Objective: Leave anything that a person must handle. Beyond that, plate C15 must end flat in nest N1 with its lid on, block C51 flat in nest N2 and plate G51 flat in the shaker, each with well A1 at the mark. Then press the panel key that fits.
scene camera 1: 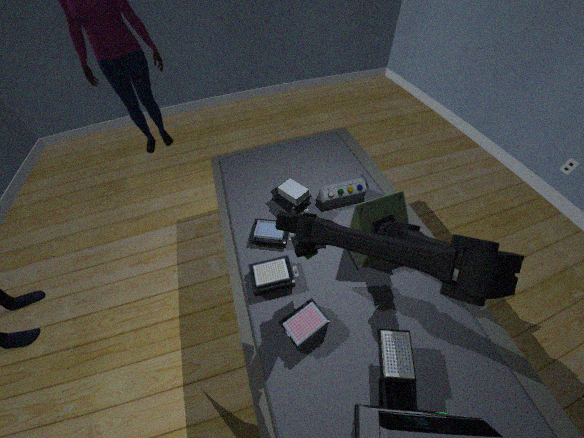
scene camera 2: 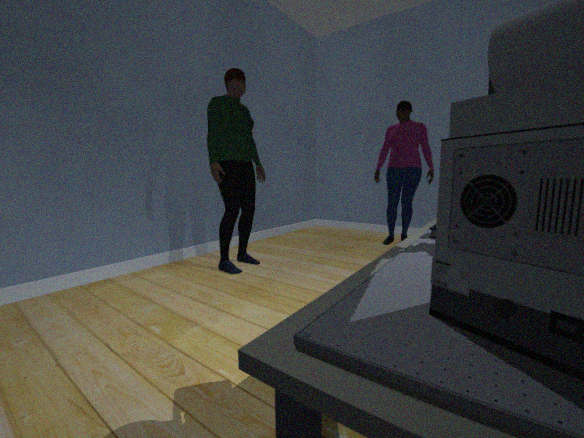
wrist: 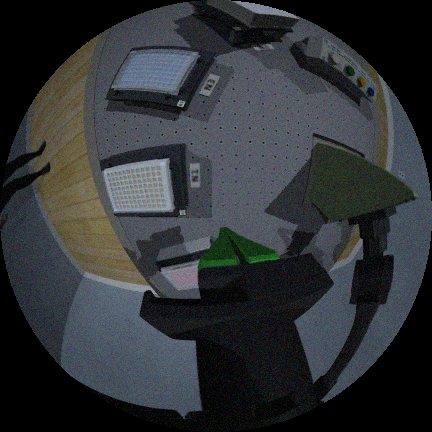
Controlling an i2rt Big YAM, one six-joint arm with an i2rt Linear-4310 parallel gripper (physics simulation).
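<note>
My gripper (wrist: 222,231) (scene camera 1: 309,256) is shut and empty, its green fingertips together above the table. A plate with pale yellowish wells (scene camera 1: 271,272) (wrist: 137,187) lies in the dark nest labelled N1 (wrist: 179,165). A bluish plate (scene camera 1: 270,230) (wrist: 155,71) lies in the nest labelled N3 (wrist: 199,75). A white-topped block (scene camera 1: 293,191) sits on the dark nest behind it. A pink plate (scene camera 1: 306,322) (wrist: 182,276) sits turned at an angle on a base. A silver plate or block with many holes (scene camera 1: 397,354) stands on a black support. The key panel (scene camera 1: 342,193) (wrist: 345,70) has white, green, yellow and blue keys. Plate codes are unreadable.
A tilted green board (scene camera 1: 365,215) (wrist: 350,185) stands beside the arm. A large instrument (scene camera 2: 500,200) stands at one table end; a dark-fronted device (scene camera 1: 435,425) shows at the bottom in scene camera 1. A person in pink (scene camera 1: 107,30) (scene camera 2: 405,145) and one in green (scene camera 2: 231,130) stand off the table.
</note>
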